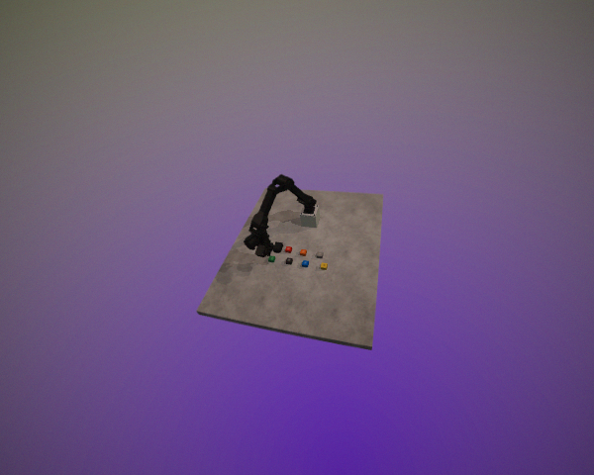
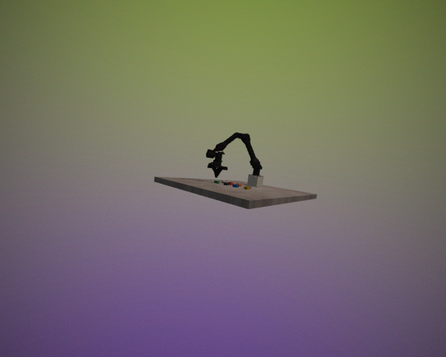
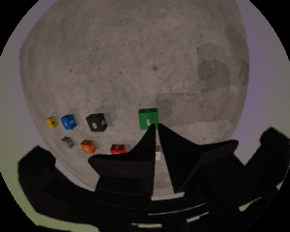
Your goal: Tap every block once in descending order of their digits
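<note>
My gripper tip is 1 cm past the green block, 1 cm to the right of it and 3 cm above it. The rest, counted from my gripper tip: white block: 10 cm behind, 3 cm below; then red block: 9 cm behind, 9 cm to the left, 3 cm below; then black block: 1 cm behind, 12 cm to the left, 3 cm below.
</note>
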